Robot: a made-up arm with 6 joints. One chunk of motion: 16 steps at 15 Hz.
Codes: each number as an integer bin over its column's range. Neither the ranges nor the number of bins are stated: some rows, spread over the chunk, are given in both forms.
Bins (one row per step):
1: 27 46 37 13 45 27
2: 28 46 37 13 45 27
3: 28 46 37 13 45 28
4: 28 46 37 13 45 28
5: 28 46 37 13 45 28
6: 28 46 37 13 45 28
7: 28 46 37 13 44 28
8: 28 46 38 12 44 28
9: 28 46 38 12 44 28
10: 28 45 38 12 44 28
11: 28 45 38 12 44 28
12: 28 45 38 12 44 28
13: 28 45 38 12 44 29
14: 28 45 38 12 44 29
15: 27 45 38 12 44 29
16: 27 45 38 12 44 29
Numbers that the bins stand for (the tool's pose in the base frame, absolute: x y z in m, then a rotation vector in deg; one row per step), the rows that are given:
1: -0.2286 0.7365 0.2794 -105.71 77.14 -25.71
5: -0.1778 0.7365 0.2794 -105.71 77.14 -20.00
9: -0.1778 0.7365 0.3302 -111.43 71.43 -20.00
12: -0.1778 0.6857 0.3302 -111.43 71.43 -20.00
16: -0.2286 0.6857 0.3302 -111.43 71.43 -14.29
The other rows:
2: -0.1778 0.7365 0.2794 -105.71 77.14 -25.71
3: -0.1778 0.7365 0.2794 -105.71 77.14 -20.00
4: -0.1778 0.7365 0.2794 -105.71 77.14 -20.00
6: -0.1778 0.7365 0.2794 -105.71 77.14 -20.00
7: -0.1778 0.7365 0.2794 -105.71 71.43 -20.00
8: -0.1778 0.7365 0.3302 -111.43 71.43 -20.00
10: -0.1778 0.6857 0.3302 -111.43 71.43 -20.00
11: -0.1778 0.6857 0.3302 -111.43 71.43 -20.00
13: -0.1778 0.6857 0.3302 -111.43 71.43 -14.29
14: -0.1778 0.6857 0.3302 -111.43 71.43 -14.29
15: -0.2286 0.6857 0.3302 -111.43 71.43 -14.29

